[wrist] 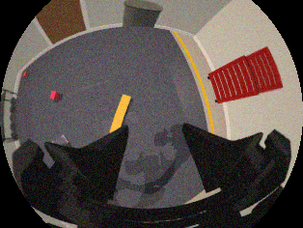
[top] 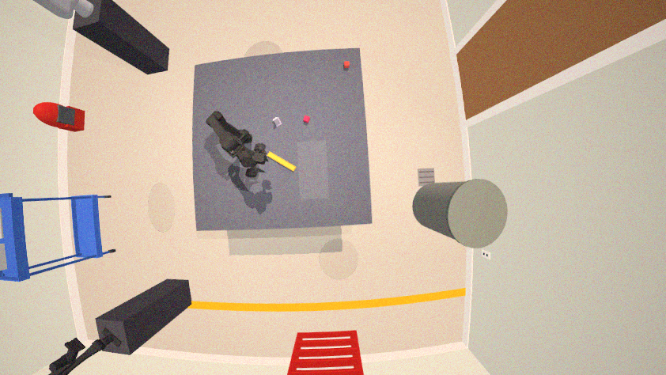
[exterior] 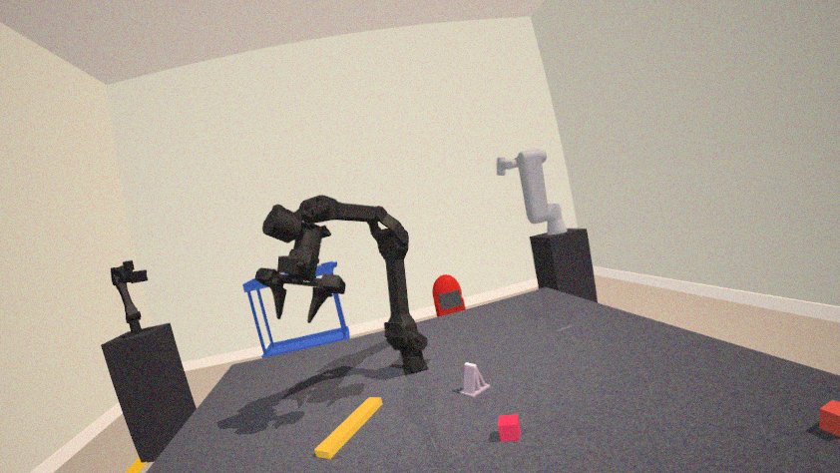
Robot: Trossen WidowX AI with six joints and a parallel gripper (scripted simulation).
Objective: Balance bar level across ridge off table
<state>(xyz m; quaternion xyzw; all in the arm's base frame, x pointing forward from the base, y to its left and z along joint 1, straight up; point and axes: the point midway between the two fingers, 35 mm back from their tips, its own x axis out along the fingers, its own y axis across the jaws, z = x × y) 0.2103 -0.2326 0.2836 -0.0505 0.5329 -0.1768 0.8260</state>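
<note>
Now: the bar 20 mm ahead of my gripper tip, 60 mm to the left of it and 250 mm below it. Round my gripper tip: pink cube 210 mm ahead, 340 mm to the left, 240 mm below.
</note>
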